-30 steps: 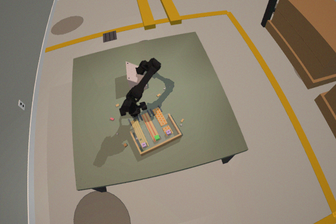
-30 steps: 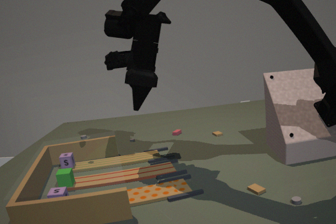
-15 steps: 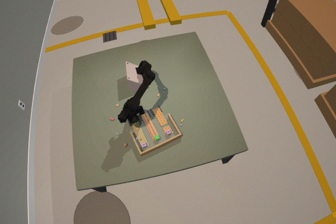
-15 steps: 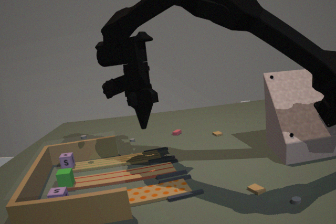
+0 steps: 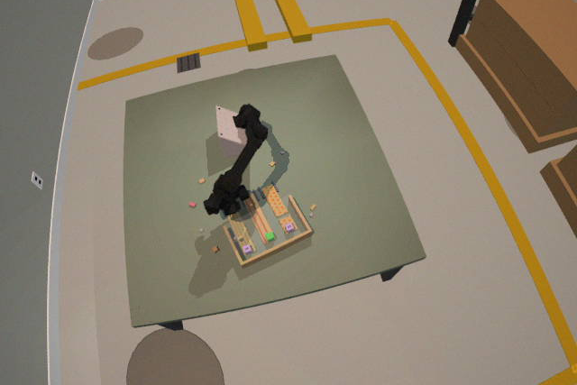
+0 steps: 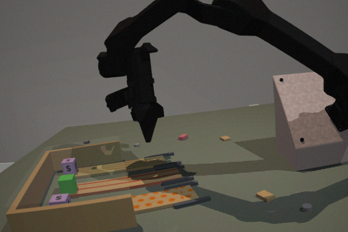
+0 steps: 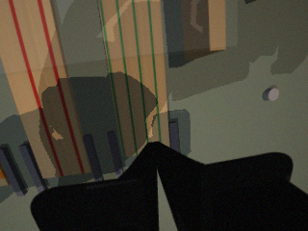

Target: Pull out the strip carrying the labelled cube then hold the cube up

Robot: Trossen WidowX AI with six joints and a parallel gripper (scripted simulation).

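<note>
Now: the pink block 160 mm to the right of my gripper tip, 100 mm behind it and 50 mm below it.
</note>
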